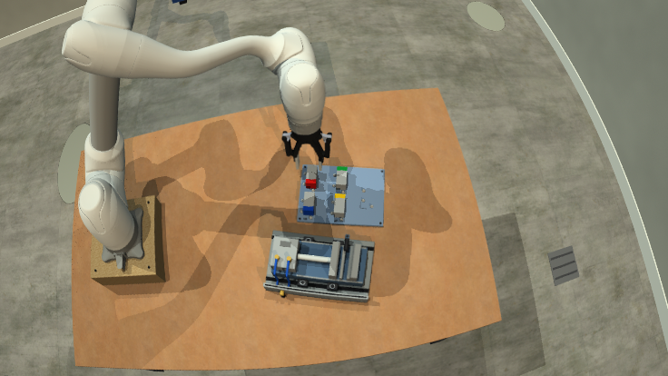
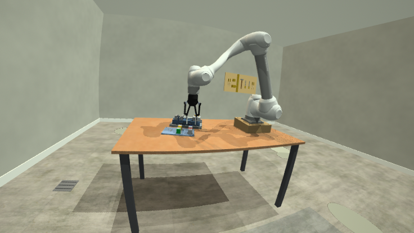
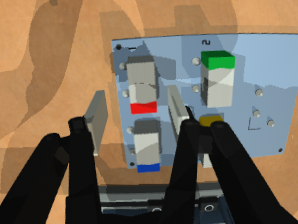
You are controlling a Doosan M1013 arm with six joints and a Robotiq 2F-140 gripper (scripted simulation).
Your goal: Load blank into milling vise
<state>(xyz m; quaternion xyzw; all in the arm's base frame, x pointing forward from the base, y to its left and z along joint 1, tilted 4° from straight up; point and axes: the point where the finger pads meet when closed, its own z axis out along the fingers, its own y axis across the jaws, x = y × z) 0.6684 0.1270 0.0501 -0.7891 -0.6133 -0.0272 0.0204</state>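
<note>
Right now the red-ended blank is 90 mm below my hand and 10 mm to the right of it. Round my hand: green-ended blank (90 mm below, 90 mm ahead, 30 mm to the right); blue-ended blank (90 mm to the right, 90 mm below, 20 mm behind); infeed plate (110 mm below, 80 mm ahead, 70 mm to the right).
</note>
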